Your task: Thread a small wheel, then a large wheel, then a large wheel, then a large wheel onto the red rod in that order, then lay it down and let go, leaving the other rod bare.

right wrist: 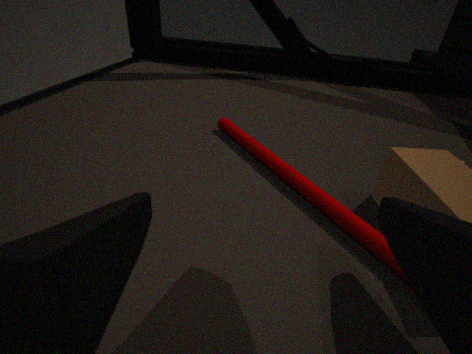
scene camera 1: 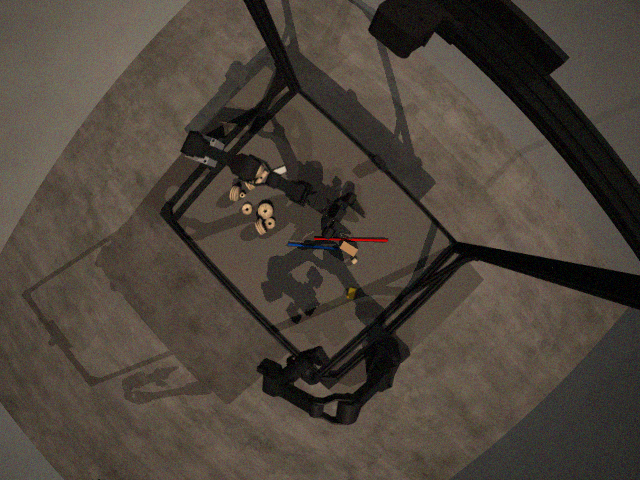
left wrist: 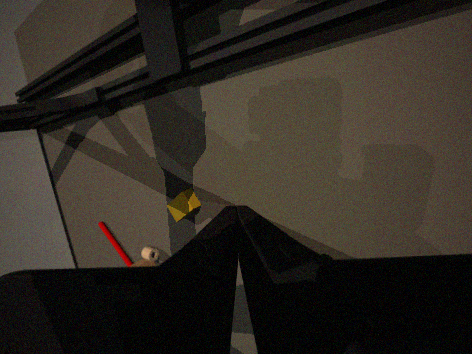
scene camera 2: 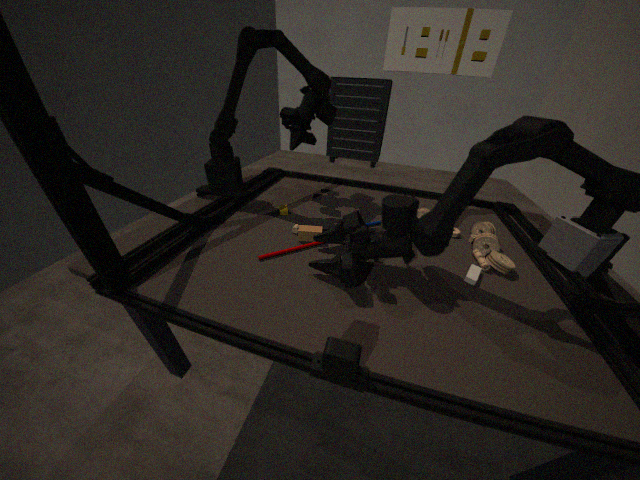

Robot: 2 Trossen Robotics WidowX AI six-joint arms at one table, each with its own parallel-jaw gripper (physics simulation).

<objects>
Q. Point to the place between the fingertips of the left gripper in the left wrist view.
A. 236, 216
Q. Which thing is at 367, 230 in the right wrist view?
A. A red rod.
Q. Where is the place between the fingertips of the right gripper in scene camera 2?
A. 311, 250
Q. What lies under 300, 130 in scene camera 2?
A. The left gripper.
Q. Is the right gripper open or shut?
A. Open.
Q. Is the left gripper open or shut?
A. Shut.
</objects>
